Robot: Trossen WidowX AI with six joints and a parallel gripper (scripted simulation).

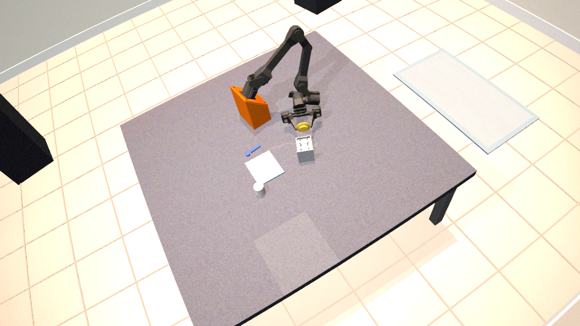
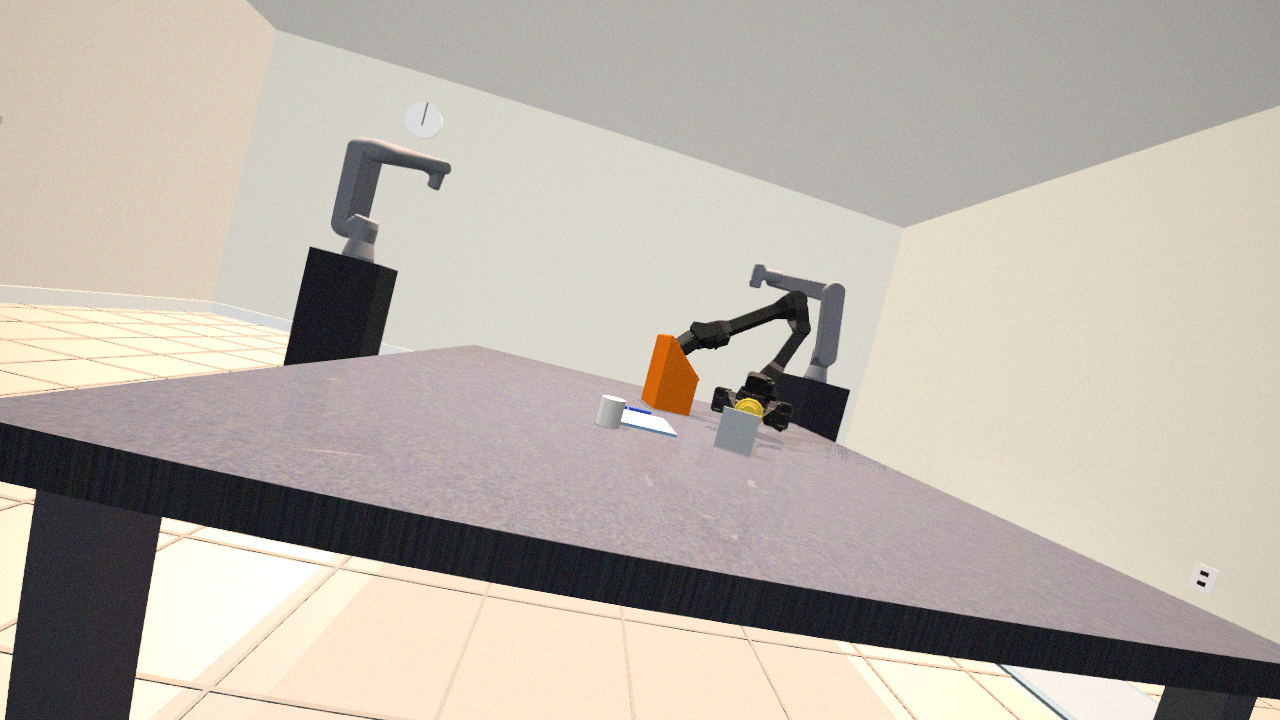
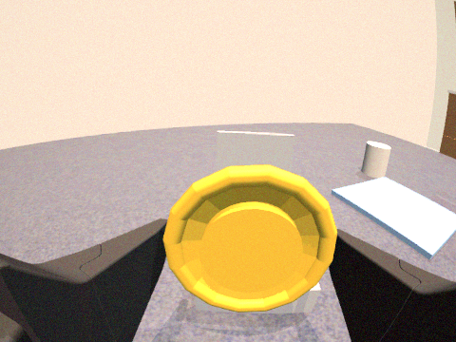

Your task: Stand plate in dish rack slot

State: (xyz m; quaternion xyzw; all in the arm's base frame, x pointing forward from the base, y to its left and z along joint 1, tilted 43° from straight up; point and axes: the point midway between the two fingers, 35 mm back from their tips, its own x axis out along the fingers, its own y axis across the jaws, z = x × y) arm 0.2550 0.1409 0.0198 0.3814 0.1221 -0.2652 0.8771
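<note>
My gripper tip is 6 cm short of the dish rack, 5 cm to the left of it and 4 cm above it. From my gripper tip the other things lie so: blue spoon 12 cm behind, 23 cm to the right, 6 cm below; then yellow plate 1 cm behind; then white mat 25 cm to the right, 6 cm below.
</note>
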